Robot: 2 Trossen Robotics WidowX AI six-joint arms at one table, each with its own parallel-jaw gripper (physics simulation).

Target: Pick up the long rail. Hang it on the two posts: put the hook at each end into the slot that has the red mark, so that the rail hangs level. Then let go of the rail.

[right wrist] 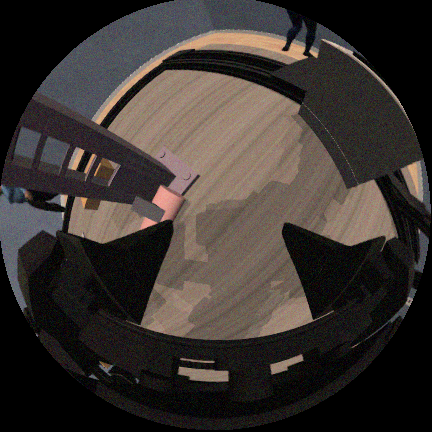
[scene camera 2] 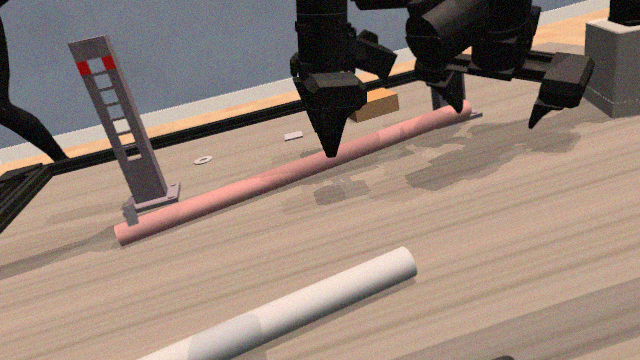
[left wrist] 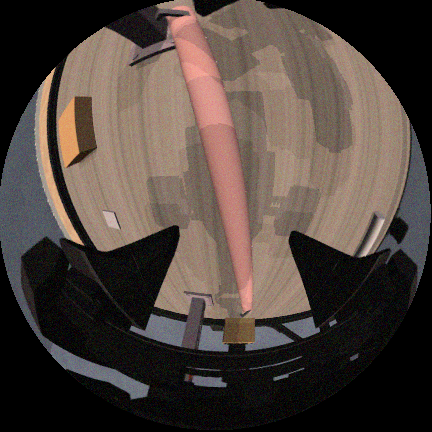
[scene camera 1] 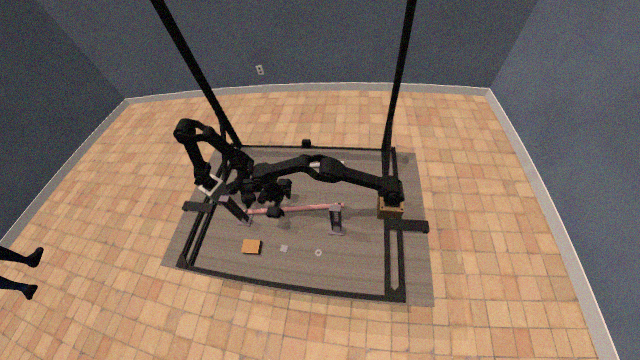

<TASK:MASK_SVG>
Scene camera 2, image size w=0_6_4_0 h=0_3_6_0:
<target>my left gripper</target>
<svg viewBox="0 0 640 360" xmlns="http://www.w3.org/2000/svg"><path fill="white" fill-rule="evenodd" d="M297 13L295 31L298 35L298 52L290 58L290 73L327 158L333 158L337 155L347 118L367 104L367 86L355 75L356 68L377 75L380 79L387 80L398 55L390 49L379 45L378 35L364 29L356 36L356 28L347 22L347 12L337 14Z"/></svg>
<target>my right gripper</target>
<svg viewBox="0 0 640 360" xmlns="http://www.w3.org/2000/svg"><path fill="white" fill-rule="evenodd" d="M595 62L591 56L556 52L551 63L525 60L526 53L529 53L532 48L533 37L536 34L542 9L539 6L531 6L530 17L524 24L503 32L487 31L481 40L471 46L471 55L460 53L435 70L425 67L416 59L414 70L418 81L424 81L427 86L437 91L459 114L463 110L464 102L462 73L510 82L512 78L540 82L539 94L528 123L529 129L532 129L550 111L560 111L564 108L571 109L579 105L591 78Z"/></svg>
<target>orange block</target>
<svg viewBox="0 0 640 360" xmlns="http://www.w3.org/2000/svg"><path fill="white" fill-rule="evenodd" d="M398 93L384 88L367 92L367 104L363 105L360 110L352 113L348 118L358 123L400 110Z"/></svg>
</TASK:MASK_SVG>
